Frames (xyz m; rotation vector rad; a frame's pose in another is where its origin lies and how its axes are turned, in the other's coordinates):
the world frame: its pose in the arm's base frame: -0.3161 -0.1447 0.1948 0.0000 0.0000 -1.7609
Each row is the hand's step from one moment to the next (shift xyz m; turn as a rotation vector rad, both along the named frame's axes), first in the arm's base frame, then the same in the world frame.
Working: the arm's base frame: its pose in the world frame: -0.2018 0.2831 -0.1948 0.0000 0.0000 1.7609

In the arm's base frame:
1: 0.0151 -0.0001 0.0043 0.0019 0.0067 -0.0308
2: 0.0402 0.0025 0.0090 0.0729 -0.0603 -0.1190
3: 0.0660 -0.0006 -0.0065 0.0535 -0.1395 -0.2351
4: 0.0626 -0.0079 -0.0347 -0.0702 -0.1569 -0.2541
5: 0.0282 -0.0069 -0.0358 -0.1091 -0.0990 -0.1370
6: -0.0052 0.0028 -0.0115 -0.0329 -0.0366 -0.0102
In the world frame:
1: -0.0028 0.0148 0.0043 -0.0069 0.0006 -0.0308
2: -0.0101 0.0390 0.0090 0.0454 0.0830 -0.1190
3: -0.0119 0.0649 -0.0065 0.1269 0.0789 -0.2351
4: -0.0041 0.0630 -0.0347 0.1673 -0.0393 -0.2541
5: 0.0014 0.0290 -0.0358 0.1178 -0.0884 -0.1370
6: -0.0018 -0.0056 -0.0115 0.0422 -0.0254 -0.0102

